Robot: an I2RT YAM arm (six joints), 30 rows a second.
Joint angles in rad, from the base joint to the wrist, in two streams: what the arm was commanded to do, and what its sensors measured. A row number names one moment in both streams.
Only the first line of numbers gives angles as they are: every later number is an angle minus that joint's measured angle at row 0.
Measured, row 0: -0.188 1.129 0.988 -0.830 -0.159 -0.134
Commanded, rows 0 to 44: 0.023 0.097 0.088 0.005 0.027 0.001; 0.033 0.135 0.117 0.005 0.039 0.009; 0.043 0.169 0.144 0.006 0.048 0.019; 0.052 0.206 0.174 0.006 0.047 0.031; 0.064 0.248 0.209 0.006 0.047 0.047; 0.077 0.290 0.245 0.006 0.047 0.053; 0.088 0.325 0.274 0.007 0.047 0.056; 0.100 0.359 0.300 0.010 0.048 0.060; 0.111 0.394 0.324 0.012 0.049 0.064; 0.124 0.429 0.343 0.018 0.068 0.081; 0.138 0.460 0.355 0.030 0.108 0.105; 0.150 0.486 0.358 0.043 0.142 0.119; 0.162 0.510 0.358 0.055 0.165 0.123; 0.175 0.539 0.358 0.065 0.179 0.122; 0.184 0.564 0.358 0.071 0.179 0.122; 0.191 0.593 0.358 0.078 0.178 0.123; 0.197 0.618 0.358 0.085 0.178 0.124; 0.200 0.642 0.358 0.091 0.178 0.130; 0.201 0.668 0.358 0.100 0.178 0.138; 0.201 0.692 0.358 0.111 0.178 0.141; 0.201 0.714 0.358 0.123 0.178 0.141; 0.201 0.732 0.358 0.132 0.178 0.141; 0.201 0.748 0.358 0.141 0.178 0.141; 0.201 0.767 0.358 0.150 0.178 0.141; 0.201 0.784 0.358 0.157 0.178 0.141; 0.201 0.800 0.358 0.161 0.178 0.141; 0.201 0.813 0.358 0.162 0.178 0.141; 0.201 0.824 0.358 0.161 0.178 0.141; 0.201 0.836 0.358 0.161 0.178 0.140; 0.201 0.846 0.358 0.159 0.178 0.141; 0.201 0.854 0.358 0.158 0.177 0.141; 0.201 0.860 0.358 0.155 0.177 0.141; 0.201 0.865 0.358 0.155 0.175 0.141; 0.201 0.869 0.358 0.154 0.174 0.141; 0.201 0.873 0.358 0.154 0.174 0.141; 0.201 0.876 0.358 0.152 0.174 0.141; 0.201 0.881 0.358 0.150 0.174 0.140; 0.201 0.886 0.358 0.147 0.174 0.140; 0.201 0.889 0.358 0.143 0.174 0.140; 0.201 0.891 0.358 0.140 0.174 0.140; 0.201 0.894 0.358 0.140 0.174 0.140; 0.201 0.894 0.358 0.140 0.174 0.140; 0.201 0.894 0.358 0.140 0.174 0.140; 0.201 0.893 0.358 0.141 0.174 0.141; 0.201 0.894 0.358 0.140 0.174 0.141
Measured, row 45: 0.199 0.879 0.346 0.146 0.175 0.136
